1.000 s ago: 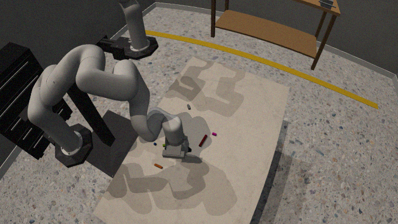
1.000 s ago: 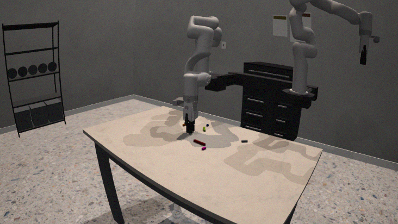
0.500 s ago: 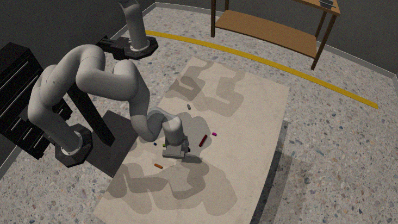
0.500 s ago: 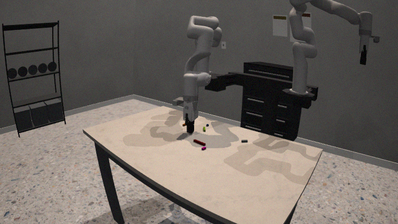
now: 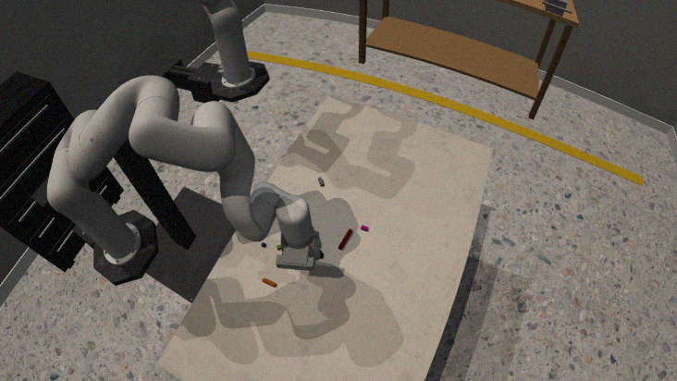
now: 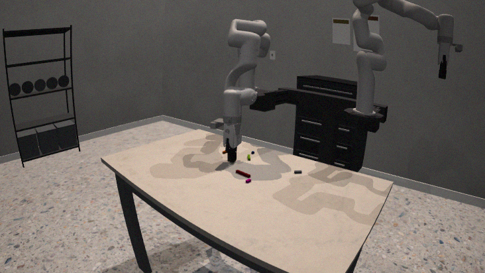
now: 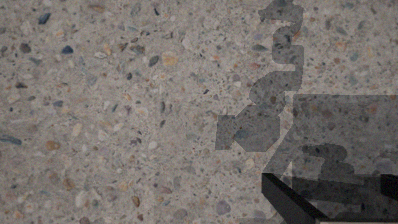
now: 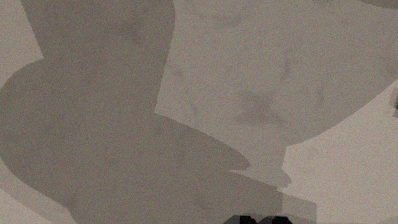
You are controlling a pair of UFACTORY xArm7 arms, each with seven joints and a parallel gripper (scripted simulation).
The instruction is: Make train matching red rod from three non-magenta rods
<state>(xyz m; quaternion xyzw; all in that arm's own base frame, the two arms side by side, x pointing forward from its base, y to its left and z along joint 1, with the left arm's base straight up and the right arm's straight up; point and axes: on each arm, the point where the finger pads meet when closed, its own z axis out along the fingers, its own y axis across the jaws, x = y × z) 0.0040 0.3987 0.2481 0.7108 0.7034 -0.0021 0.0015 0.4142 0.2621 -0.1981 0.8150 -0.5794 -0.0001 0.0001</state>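
My right hand is 8 cm past the lime rod, 4 cm to the right of it and 2 cm above it. Round my right hand: red rod: 8 cm ahead, 11 cm to the left, 2 cm below; then magenta rod: 12 cm ahead, 17 cm to the left, 2 cm below; then orange rod: 8 cm behind, 9 cm to the right, 2 cm below.
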